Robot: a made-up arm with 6 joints. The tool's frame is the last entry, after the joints.
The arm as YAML. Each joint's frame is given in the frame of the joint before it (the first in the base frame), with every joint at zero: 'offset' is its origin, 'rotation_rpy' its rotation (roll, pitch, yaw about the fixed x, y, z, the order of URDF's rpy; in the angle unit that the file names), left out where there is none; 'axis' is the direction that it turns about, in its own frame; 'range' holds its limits. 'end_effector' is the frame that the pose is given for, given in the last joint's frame.
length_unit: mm
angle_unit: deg
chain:
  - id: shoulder
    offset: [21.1, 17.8, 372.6]
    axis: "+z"
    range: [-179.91, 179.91]
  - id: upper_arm
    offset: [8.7, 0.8, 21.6]
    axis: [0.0, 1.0, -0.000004]
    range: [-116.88, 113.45]
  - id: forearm
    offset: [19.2, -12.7, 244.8]
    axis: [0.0, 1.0, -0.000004]
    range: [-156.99, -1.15]
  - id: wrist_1
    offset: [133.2, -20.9, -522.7]
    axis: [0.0, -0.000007, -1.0]
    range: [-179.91, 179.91]
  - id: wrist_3
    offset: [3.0, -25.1, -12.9]
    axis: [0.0, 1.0, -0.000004]
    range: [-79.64, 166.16]
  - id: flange
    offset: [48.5, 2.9, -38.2]
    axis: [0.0, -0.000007, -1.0]
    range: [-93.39, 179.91]
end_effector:
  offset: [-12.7, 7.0, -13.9]
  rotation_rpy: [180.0, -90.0, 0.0]
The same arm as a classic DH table. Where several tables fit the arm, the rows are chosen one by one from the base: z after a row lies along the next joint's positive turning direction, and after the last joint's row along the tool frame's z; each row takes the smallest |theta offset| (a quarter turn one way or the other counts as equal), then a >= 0, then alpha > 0; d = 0 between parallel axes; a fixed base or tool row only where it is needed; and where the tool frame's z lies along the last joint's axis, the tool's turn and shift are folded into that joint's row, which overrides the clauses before.
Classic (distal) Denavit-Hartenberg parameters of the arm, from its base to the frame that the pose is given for. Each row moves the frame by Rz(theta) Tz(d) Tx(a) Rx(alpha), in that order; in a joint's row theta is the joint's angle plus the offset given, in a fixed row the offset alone. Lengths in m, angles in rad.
base (fixed): theta offset 0.7008; d 0; a 0.0276; alpha 0
shoulder: theta offset -0.7008; d 0.3942; a 0.0087; alpha -1.5708
upper_arm: theta offset -1.4925; d 0; a 0.2456; alpha 0
forearm: theta offset 1.4925; d -0.0328; a 0.1332; alpha -1.5708
wrist_1: theta offset 0; d 0.5356; a 0.003; alpha 1.5708
wrist_3: theta offset 0; d -0.0222; a 0.0485; alpha -1.5708
flange: theta offset -1.5708; d 0.0521; a 0.007; alpha -1.5708
tool (fixed): theta offset 1.5708; d -0.0127; a 0; alpha 0
Joint limits (rad, base to tool): -3.14..3.14 -2.0399..1.9801 -2.74..-0.0201 -3.14..3.14 -1.39..2.9 -1.63..3.14

